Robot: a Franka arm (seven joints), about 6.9 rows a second.
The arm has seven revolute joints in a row. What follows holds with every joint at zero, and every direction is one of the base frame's. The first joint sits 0.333 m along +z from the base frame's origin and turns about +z. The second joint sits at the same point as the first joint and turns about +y. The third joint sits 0.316 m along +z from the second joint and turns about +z. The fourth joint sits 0.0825 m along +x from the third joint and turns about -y. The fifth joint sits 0.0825 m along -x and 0.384 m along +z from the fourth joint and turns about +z. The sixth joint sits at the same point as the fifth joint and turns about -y. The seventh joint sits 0.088 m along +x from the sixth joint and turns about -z. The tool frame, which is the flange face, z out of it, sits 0.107 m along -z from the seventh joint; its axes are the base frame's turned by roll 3.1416, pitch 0 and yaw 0 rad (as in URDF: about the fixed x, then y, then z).
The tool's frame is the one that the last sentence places.
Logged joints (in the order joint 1, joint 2, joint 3, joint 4, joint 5, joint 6, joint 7), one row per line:
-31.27 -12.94 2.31 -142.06 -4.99 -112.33 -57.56
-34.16 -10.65 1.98 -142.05 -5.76 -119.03 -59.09
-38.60 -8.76 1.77 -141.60 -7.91 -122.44 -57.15
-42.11 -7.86 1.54 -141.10 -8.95 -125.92 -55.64
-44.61 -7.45 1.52 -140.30 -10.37 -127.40 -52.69
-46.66 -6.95 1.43 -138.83 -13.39 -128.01 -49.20
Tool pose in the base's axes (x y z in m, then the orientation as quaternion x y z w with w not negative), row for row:
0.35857 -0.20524 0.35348 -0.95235 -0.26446 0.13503 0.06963
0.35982 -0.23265 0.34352 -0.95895 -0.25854 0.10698 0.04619
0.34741 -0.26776 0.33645 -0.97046 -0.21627 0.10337 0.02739
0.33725 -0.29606 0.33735 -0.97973 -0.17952 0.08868 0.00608
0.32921 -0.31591 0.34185 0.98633 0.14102 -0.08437 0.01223
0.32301 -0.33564 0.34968 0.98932 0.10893 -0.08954 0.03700
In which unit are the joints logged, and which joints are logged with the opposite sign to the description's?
The joints are logged in degrees. Opposite sign: joint 6.
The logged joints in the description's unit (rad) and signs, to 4 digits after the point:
-0.5458 -0.2258 0.0403 -2.4794 -0.0871 1.9605 -1.0046
-0.5962 -0.1859 0.0346 -2.4792 -0.1005 2.0775 -1.0313
-0.6737 -0.1529 0.0309 -2.4714 -0.1381 2.1370 -0.9975
-0.7350 -0.1372 0.0269 -2.4627 -0.1562 2.1977 -0.9711
-0.7786 -0.1300 0.0265 -2.4487 -0.1810 2.2235 -0.9196
-0.8144 -0.1213 0.0250 -2.4230 -0.2337 2.2342 -0.8587

